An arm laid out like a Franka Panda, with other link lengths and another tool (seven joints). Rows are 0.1 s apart.
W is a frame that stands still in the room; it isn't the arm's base.
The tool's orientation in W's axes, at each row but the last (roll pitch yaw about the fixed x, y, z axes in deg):
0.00, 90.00, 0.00
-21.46, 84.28, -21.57
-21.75, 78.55, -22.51
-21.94, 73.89, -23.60
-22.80, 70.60, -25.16
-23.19, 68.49, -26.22
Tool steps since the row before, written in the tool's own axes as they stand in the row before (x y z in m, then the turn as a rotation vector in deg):
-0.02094, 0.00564, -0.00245, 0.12, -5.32, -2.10
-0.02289, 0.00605, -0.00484, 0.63, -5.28, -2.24
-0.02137, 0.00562, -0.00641, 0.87, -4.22, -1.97
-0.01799, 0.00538, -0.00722, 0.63, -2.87, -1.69
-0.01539, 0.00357, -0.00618, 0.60, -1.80, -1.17
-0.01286, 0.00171, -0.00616, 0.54, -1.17, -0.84
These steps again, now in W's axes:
-0.00245, 0.00564, 0.02094, -2.10, -5.32, -0.12
-0.00692, 0.00689, 0.02211, -2.19, -5.30, -0.64
-0.01011, 0.00727, 0.01935, -1.86, -4.26, -0.91
-0.01132, 0.00745, 0.01487, -1.59, -2.90, -0.74
-0.01029, 0.00582, 0.01216, -1.04, -1.84, -0.69
-0.00990, 0.00392, 0.00964, -0.70, -1.22, -0.62

